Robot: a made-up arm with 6 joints.
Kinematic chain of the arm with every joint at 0, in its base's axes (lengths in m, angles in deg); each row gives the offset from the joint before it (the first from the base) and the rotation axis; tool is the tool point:
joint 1: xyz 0 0 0.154 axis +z
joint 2: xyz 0 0 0 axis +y
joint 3: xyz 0 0 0.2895 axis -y
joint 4: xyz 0 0 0 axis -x
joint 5: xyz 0.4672 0 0 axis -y
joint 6: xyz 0 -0.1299 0 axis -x
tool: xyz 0 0 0
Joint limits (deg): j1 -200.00..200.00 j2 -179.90..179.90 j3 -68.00..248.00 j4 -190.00..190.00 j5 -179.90..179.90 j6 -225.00..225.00
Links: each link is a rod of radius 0.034 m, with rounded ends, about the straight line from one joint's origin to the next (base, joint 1, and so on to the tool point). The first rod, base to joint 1, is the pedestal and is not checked.
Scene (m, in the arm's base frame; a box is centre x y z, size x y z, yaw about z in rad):
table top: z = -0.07
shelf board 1: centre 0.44 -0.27 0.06 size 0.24 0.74 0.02 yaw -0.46
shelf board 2: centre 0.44 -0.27 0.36 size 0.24 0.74 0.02 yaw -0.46
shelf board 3: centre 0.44 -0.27 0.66 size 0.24 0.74 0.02 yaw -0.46
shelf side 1: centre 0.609 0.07 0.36 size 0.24 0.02 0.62 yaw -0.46
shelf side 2: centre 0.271 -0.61 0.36 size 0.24 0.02 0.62 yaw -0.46
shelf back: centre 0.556 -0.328 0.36 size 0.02 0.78 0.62 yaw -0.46
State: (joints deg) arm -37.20 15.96 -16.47 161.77 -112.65 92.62
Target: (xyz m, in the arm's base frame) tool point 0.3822 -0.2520 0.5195
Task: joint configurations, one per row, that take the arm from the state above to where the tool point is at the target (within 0.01 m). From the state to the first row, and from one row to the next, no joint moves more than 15 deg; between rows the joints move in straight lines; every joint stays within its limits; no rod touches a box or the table.
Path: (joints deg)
1: -39.50 3.42 -27.10 164.05 -112.65 92.62
2: -41.80 -9.11 -37.73 166.32 -112.65 92.62
3: -44.10 -21.65 -48.37 168.60 -112.65 92.62
4: -46.40 -34.19 -59.00 170.88 -112.65 92.62
5: -51.10 -34.84 -47.78 167.18 -112.65 92.62
6: -55.80 -35.49 -36.55 163.48 -112.65 92.62
7: -60.50 -36.14 -25.33 159.78 -112.65 92.62
8: -56.49 -25.53 -17.29 158.69 -112.65 92.62
9: -52.49 -14.92 -9.26 157.61 -112.65 92.62
10: -48.48 -4.30 -1.22 156.52 -112.65 92.62

